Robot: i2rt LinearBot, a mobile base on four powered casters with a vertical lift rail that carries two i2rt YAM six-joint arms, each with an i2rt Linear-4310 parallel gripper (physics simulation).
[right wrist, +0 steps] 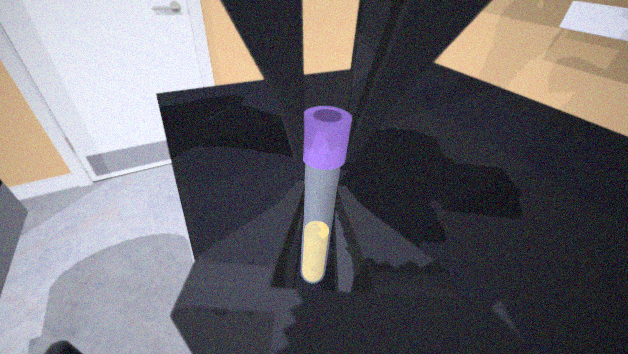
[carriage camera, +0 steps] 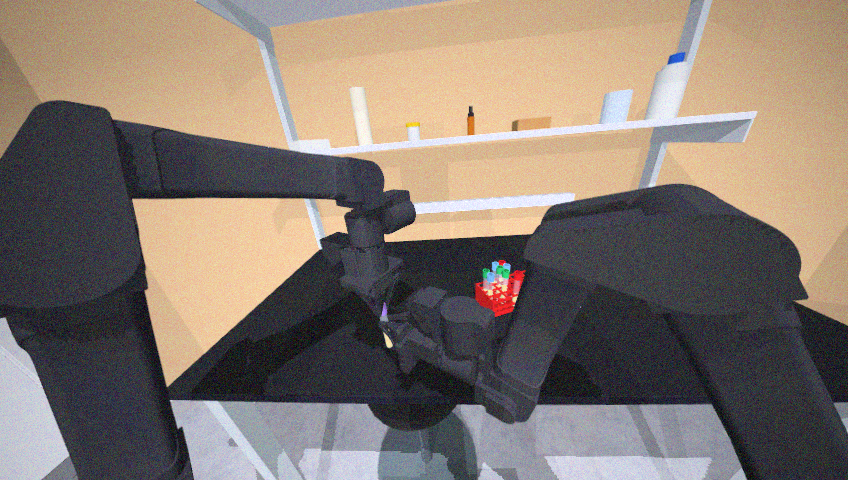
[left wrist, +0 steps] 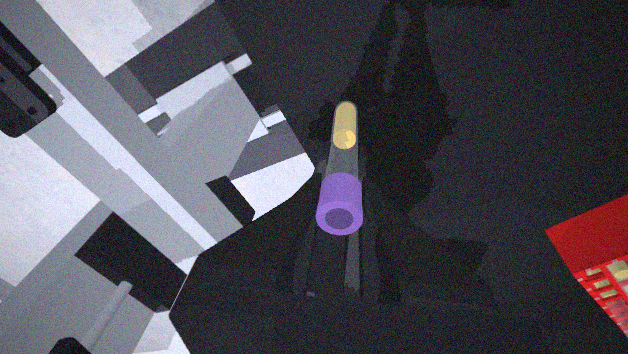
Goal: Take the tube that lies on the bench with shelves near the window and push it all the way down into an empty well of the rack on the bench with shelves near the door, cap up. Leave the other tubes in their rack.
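Places are measured from the left arm's base along level axes (x left, y back, z up), in centimetres.
Pixels of known places: left gripper, fingertip midpoint: [right wrist: 323,154] [carriage camera: 381,312] [left wrist: 341,185]; right gripper, fingertip midpoint: [right wrist: 320,190] [carriage camera: 382,321] [left wrist: 344,149].
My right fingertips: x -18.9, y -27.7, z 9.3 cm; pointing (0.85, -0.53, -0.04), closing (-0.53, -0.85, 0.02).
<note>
Behind a point stands the place of what it marks.
The tube, with a purple cap and yellow content, [carriage camera: 387,339] @(x -19.6, y -26.5, z 5.5 cm) [left wrist: 341,192] @(x -18.5, y -27.8, z 13.1 cm) [right wrist: 320,195] @(x -20.0, y -26.9, z 10.2 cm) is held cap up, slightly tilted, above the black bench top. My right gripper [carriage camera: 392,330] @(x -18.8, y -27.7, z 9.3 cm) [right wrist: 320,190] @(x -18.8, y -27.7, z 9.3 cm) is shut on the tube's clear body below the cap. My left gripper [carriage camera: 383,304] @(x -19.2, y -27.5, z 11.7 cm) [right wrist: 323,154] @(x -19.2, y -27.5, z 11.7 cm) comes down from above, its fingers closed in on both sides of the purple cap; the contact is partly hidden by the cap and dark shadow. The red rack [carriage camera: 486,302] @(x -43.1, y -42.9, z 0.4 cm) [left wrist: 590,227] @(x -42.9, y -43.4, z -1.1 cm) stands further right on the bench, holding several tubes with green, blue and red caps; the right arm hides part of it.
The black bench top [carriage camera: 452,252] @(x -36.4, y -80.7, z -3.0 cm) [right wrist: 550,265] @(x -26.9, y -50.1, z -3.0 cm) has a shelf [carriage camera: 440,142] @(x -33.3, y -65.9, z 41.6 cm) behind it with bottles and boxes. A white door [right wrist: 110,65] @(x 145.2, y -2.2, z -27.3 cm) shows in the right wrist view. A dark round stool seat [carriage camera: 413,416] @(x -21.1, y -30.3, z -28.4 cm) is below the bench's front edge.
</note>
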